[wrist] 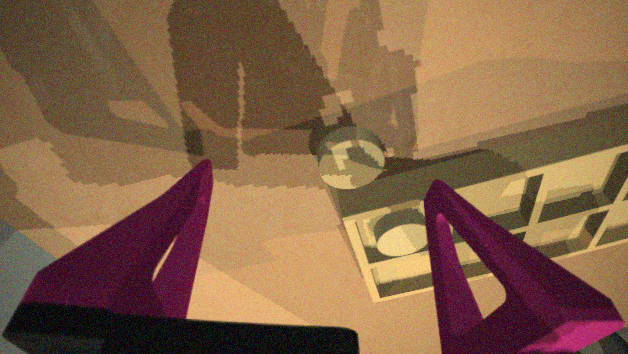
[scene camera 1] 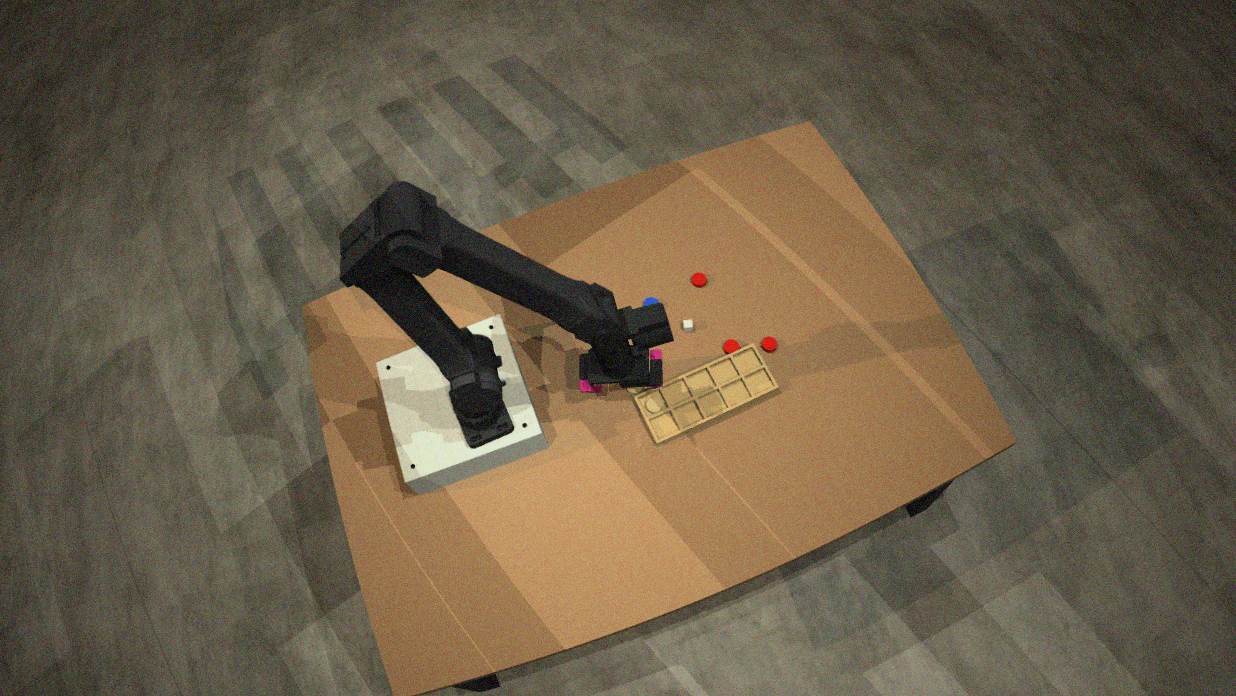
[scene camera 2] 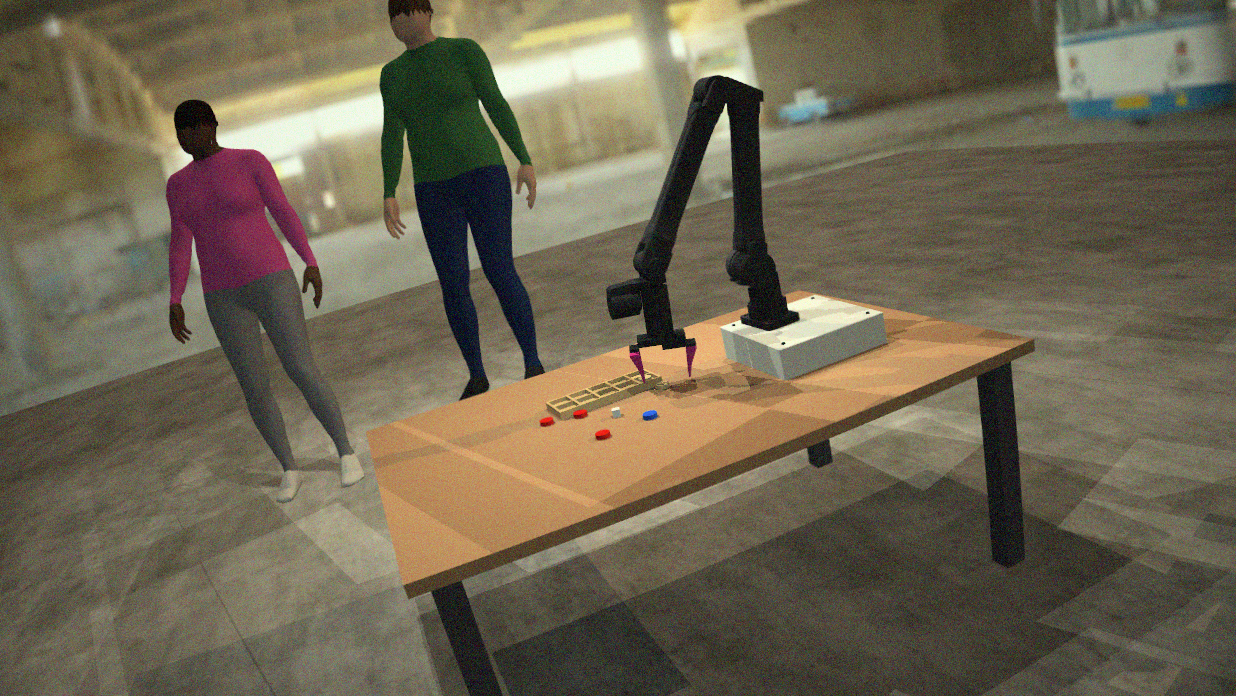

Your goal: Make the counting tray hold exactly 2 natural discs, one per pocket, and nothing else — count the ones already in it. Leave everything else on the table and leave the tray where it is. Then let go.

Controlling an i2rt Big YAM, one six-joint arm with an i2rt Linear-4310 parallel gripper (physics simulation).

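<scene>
The wooden counting tray (scene camera 1: pixel 657 441) (scene camera 2: pixel 566 415) (wrist: pixel 410 189) has two rows of pockets. One natural disc (scene camera 1: pixel 652 403) (wrist: pixel 402 240) lies in its corner pocket nearest the robot base. A second natural disc (wrist: pixel 351 167) lies on the table just outside that end of the tray, beside its long wall; the gripper mostly hides it in scene camera 1. My gripper (scene camera 1: pixel 621 370) (scene camera 2: pixel 666 378) (wrist: pixel 324 180) is wide open and empty above the table. In the wrist view the loose disc appears between the magenta fingertips, nearer the right one, which overlaps the tray in view.
Three red discs (scene camera 1: pixel 698 279) (scene camera 1: pixel 731 346) (scene camera 1: pixel 768 344), a blue disc (scene camera 1: pixel 650 302) (scene camera 2: pixel 649 415) and a small white cube (scene camera 1: pixel 687 325) (scene camera 2: pixel 615 413) lie on the table beside the tray. The arm stands on a white base box (scene camera 1: pixel 423 432) (scene camera 2: pixel 830 341). Two people stand behind the table.
</scene>
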